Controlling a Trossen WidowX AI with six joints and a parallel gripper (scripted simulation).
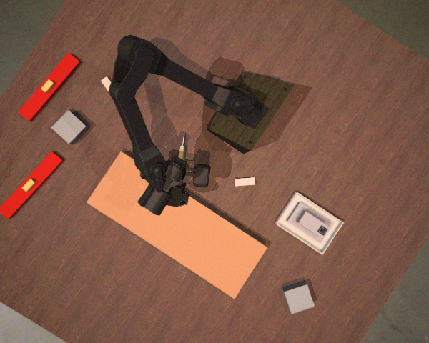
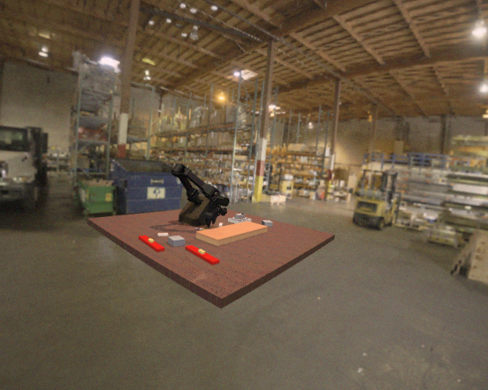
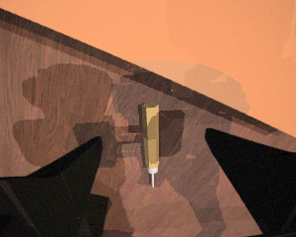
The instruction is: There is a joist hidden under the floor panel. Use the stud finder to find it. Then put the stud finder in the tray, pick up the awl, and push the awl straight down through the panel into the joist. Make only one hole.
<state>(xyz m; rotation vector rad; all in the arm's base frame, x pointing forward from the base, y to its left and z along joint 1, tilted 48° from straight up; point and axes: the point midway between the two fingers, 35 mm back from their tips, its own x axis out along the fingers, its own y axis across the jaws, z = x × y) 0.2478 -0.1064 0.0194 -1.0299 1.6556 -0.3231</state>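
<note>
Now: the awl 5 cm behind my gripper tip, 3 cm to the right of it and 3 cm below it. From my gripper tip the other things lie so: grey stud finder (43 cm to the left, 10 cm behind, 1 cm above); then white tray (42 cm to the left, 10 cm behind, 3 cm below).
</note>
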